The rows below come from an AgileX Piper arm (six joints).
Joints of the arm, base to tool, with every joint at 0 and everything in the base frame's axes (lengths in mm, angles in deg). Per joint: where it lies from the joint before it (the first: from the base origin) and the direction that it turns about. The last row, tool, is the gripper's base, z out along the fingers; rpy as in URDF.
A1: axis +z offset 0 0 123
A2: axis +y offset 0 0 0
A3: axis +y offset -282.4 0 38.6
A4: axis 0.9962 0 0.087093 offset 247.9 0 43.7
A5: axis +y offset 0 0 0
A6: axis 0.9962 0 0.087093 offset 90.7 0 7.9
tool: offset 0 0 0 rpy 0 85.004 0
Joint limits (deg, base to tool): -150..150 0..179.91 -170..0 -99.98..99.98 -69.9..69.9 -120..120
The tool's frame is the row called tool.
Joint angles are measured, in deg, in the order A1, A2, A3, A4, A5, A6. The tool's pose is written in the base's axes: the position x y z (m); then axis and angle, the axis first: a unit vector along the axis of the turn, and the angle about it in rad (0 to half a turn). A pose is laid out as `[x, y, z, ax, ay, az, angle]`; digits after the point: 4 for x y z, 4 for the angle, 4 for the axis.
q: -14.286 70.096 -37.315 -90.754 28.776 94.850
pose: [0.2248, -0.1025, 0.2675, 0.2956, 0.9093, -0.2929, 2.1349]
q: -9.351 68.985 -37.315 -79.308 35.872 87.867
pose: [0.2186, -0.0891, 0.2655, 0.3219, 0.9007, -0.2917, 2.2103]
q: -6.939 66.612 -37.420 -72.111 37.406 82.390
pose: [0.2121, -0.0789, 0.2696, 0.3238, 0.9065, -0.2710, 2.2324]
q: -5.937 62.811 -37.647 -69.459 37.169 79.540
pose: [0.2032, -0.0729, 0.2828, 0.3224, 0.9111, -0.2570, 2.1870]
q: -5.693 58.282 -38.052 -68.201 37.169 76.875
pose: [0.1907, -0.0704, 0.3000, 0.3223, 0.9117, -0.2548, 2.1234]
